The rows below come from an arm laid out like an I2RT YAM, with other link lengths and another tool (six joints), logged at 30 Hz.
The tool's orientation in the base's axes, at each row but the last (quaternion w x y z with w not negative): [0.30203, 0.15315, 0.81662, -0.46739]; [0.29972, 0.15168, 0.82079, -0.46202]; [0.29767, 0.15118, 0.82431, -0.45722]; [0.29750, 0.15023, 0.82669, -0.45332]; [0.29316, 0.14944, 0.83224, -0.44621]
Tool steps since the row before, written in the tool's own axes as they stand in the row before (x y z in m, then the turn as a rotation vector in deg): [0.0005, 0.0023, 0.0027, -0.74, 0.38, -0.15]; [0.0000, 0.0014, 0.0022, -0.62, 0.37, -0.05]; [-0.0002, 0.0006, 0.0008, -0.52, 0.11, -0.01]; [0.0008, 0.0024, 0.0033, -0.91, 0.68, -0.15]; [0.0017, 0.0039, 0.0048, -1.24, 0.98, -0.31]
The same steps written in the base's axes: [0.0018, -0.0011, -0.0029, 0.72, 0.35, 0.27]; [0.0015, -0.0011, -0.0018, 0.66, 0.25, 0.16]; [0.0008, -0.0003, -0.0006, 0.46, 0.08, 0.26]; [0.0018, -0.0015, -0.0034, 1.01, 0.52, 0.18]; [0.0024, -0.0018, -0.0057, 1.36, 0.82, 0.26]
